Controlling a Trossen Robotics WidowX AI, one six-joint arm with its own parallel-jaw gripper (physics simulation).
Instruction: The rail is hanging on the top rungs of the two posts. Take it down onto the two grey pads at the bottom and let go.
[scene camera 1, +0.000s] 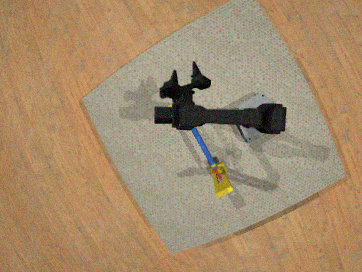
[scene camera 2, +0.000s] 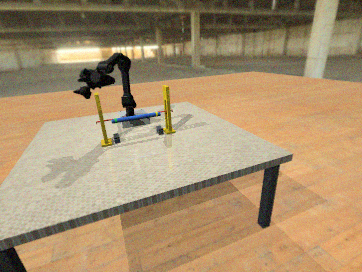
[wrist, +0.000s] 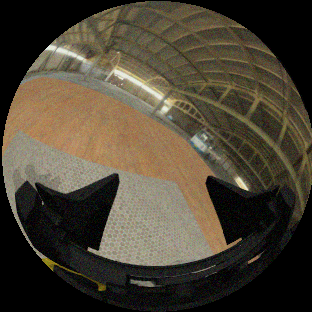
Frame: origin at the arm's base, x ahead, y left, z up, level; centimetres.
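Seen in the pictures: gripper, fingertip midpoint: (scene camera 1: 184, 65) (scene camera 2: 75, 86) (wrist: 164, 179); arm's base, origin of the base link: (scene camera 2: 130, 115).
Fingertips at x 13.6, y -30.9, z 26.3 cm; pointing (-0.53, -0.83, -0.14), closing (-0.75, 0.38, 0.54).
Observation:
Offsets run from my fingertips to a thing's top centre. Level surfaces: height alone.
The blue rail {dx +12.4, dy +29.2, dz -19.3 cm} (scene camera 1: 202, 145) (scene camera 2: 136, 118) hangs roughly level between two yellow posts, its red end pins at the posts, about halfway up them in the scene camera 2 view. The left post {dx +10.8, dy +9.3, dz -3.8 cm} (scene camera 2: 103, 127) is mostly hidden under the arm in the scene camera 1 view; the right post {dx +14.0, dy +49.1, dz -3.8 cm} (scene camera 2: 167, 107) (scene camera 1: 223, 187) stands at the other end. Two dark grey pads, one {dx +11.3, dy +15.4, dz -29.4 cm} (scene camera 2: 116, 138) by the left post and one {dx +13.5, dy +42.9, dz -29.4 cm} (scene camera 2: 160, 130) by the right, sit below the rail. My gripper (scene camera 1: 184, 67) (scene camera 2: 78, 86) (wrist: 164, 179) is open and empty, high up beyond the left post, apart from the rail.
The posts stand on a grey tabletop {dz -33.8 cm} (scene camera 1: 165, 220) (scene camera 2: 215, 150) (wrist: 145, 225). The arm's grey base plate (scene camera 1: 256, 132) lies behind the rail, and the arm reaches over the left post's end. A yellow strip (wrist: 102, 287) shows at the lower left edge of the wrist view.

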